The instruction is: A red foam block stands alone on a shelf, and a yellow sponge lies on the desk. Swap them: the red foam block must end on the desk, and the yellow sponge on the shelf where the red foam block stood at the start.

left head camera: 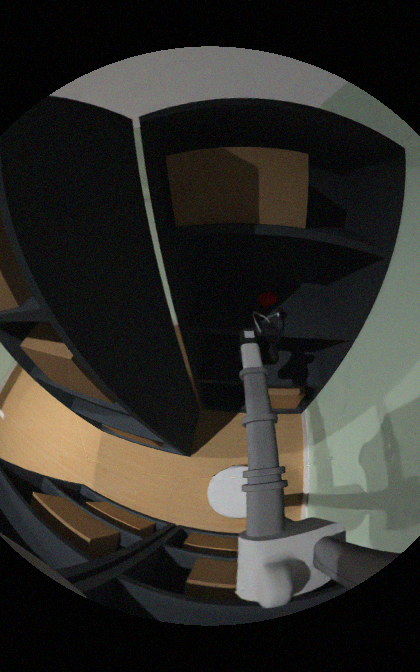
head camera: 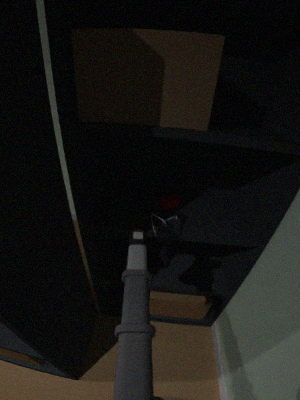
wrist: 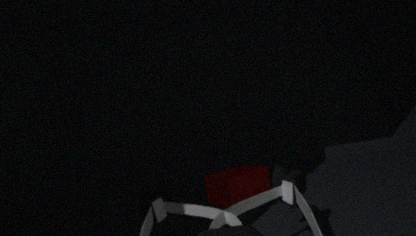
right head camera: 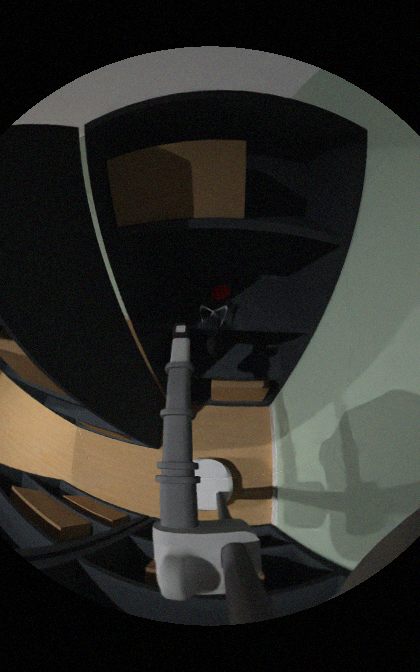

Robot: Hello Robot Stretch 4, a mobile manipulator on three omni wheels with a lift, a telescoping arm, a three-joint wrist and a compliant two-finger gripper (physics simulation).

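Places are measured from the robot's base along level axes (x ahead, y left, z up), in metres.
Pixels of known places: gripper, fingertip midpoint: [head camera: 164, 210] [wrist: 221, 187].
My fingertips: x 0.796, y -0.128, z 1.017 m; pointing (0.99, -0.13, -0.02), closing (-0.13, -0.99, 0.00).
Observation:
Behind a point stands the place of what it marks.
The red foam block [head camera: 168, 202] @[y -0.158, x 0.879, z 1.008 m] [left head camera: 266, 299] [right head camera: 220, 291] [wrist: 237, 182] @[y -0.162, x 0.876, z 1.000 m] stands in deep shadow on a dark shelf board [head camera: 232, 214] @[y -0.528, x 0.846, z 0.964 m] [wrist: 357, 180] @[y -0.368, x 0.893, z 0.964 m]. My gripper [head camera: 164, 221] [left head camera: 266, 320] [right head camera: 214, 314] [wrist: 222, 197] @[y -0.128, x 0.796, z 1.017 m] is open and empty, its pale fingers spread wide just short of the block. In the wrist view the block shows between and beyond the two fingertips, and the finger straps hide its lower edge. I cannot tell if the fingers touch it. The yellow sponge and the desk are not in view.
My telescoping arm [head camera: 136, 303] @[y -0.002, x 0.285, z 1.129 m] [left head camera: 260, 440] reaches up into the dark shelf unit. A brown panel [head camera: 189, 78] @[y -0.136, x 0.704, z 1.572 m] sits in the compartment above. A pale green wall [head camera: 271, 286] @[y -0.611, x 0.474, z 0.837 m] stands close on the right. Wooden floor [left head camera: 150, 480] lies below.

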